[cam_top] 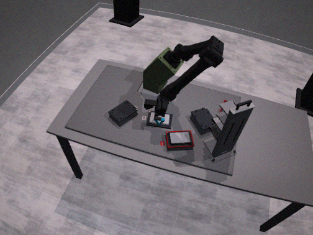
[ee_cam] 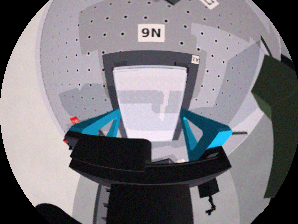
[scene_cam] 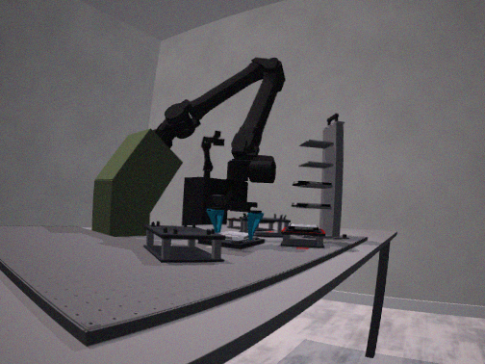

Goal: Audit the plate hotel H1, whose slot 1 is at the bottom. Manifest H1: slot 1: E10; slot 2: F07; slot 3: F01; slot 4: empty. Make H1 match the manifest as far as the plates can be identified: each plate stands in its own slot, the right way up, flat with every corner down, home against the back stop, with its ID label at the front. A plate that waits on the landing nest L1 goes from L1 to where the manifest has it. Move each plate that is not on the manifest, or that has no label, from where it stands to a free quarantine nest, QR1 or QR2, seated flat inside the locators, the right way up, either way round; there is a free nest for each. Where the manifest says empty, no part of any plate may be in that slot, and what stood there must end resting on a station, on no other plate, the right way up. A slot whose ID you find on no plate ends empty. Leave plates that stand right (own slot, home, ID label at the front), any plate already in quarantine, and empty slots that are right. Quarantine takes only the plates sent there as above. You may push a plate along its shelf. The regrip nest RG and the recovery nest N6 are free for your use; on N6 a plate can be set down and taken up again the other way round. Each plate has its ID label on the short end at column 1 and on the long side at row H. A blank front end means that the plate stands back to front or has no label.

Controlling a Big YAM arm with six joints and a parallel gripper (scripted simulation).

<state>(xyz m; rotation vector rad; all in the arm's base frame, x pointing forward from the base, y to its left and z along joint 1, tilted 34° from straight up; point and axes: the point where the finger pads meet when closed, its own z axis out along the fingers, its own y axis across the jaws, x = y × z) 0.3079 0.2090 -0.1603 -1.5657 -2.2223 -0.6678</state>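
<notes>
My hand is right at the white-topped plate. Round my hand: plate hotel H1: 4 cm ahead, 46 cm to the left, 19 cm above; red-framed nest: 30 cm behind, 40 cm to the left, 1 cm above.
</notes>
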